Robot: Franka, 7 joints.
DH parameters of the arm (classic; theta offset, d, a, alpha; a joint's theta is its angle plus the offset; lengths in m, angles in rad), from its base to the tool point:
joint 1: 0 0.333 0 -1.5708
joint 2: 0 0 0 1.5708
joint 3: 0 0.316 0.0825 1.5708
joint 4: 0 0 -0.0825 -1.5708
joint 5: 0 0.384 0 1.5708
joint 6: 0 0 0.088 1.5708
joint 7: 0 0.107 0 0
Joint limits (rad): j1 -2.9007..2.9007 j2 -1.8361..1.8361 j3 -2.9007..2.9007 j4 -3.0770..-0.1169 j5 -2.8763..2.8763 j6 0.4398..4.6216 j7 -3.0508..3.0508
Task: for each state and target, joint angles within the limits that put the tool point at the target. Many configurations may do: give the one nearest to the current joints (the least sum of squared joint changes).
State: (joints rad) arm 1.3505 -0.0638 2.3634 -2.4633 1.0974 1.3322 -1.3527
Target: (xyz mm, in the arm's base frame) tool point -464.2 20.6 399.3
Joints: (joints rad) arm 0.9277 0.0495 1.9440 -2.2495 1.1036 1.4130 -1.3527
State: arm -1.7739 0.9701 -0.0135 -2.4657 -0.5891 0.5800 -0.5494
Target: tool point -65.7 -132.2 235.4
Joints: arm -1.6792 0.6221 0.0277 -2.7853 -0.4609 0.4398 -0.5494
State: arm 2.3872 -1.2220 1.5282 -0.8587 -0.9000 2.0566 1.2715
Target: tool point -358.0 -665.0 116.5
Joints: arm 1.8251 -1.7339 1.8714 -1.1370 -0.8690 2.1266 1.2715
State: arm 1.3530 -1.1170 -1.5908 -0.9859 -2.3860 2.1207 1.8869
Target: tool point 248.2 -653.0 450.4
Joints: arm 0.8800 -1.0866 -1.6213 -1.6916 -2.3318 2.1907 1.8869
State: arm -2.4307 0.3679 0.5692 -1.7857 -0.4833 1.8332 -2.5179
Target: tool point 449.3 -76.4 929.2
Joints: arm -1.7361 -0.5415 1.0299 -1.2215 -0.4619 1.9491 -2.5179
